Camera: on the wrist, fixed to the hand. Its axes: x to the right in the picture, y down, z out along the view.
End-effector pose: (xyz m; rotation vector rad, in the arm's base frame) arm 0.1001 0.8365 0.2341 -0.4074 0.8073 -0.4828
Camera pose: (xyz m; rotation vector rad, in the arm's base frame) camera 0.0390 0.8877 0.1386 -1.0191 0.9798 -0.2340
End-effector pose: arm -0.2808 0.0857 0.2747 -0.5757 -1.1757 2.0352
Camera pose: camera -0.2359 0.1080 0.1609 -0.8838 -1.8304 1.5862
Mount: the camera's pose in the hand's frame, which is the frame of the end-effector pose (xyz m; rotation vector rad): -0.0090 0.0759 -0.0981 -0.6565 0.0267 -0.0248
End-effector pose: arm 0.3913 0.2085 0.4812 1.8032 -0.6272 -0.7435
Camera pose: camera 0.4523 0.2512 0.5808 1.2125 -0.2894 -0.8229
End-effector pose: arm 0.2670 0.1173 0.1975 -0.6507 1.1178 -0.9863
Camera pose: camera 0.1975 0.1629 0.1050 -1.1788 1.4710 -0.6362
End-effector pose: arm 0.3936 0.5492 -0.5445 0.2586 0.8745 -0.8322
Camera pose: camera 0.3899 0.6554 -0.6091 -0.3174 1.1280 -0.5263
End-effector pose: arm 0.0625 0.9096 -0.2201 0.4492 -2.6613 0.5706
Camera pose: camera 0.0705 1.0211 -0.1656 0.2695 -2.6113 -0.3092
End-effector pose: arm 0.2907 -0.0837 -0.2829 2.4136 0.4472 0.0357
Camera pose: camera 0.2918 -0.0802 -0.1586 1.7636 0.4000 0.1758
